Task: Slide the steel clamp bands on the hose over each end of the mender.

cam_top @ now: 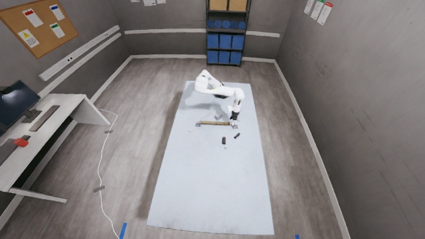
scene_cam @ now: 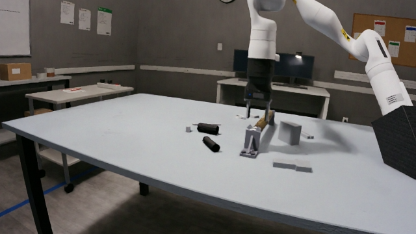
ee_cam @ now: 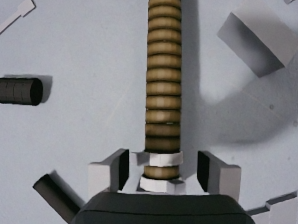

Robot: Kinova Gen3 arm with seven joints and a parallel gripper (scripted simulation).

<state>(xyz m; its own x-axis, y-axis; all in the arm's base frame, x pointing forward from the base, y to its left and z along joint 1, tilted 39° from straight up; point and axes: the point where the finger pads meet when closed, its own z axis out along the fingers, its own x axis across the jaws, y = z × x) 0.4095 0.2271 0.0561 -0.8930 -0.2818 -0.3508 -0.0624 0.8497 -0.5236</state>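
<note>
Now: the grey block 130 mm to the right of my hand, 90 mm behind it and 80 mm below it.
</note>
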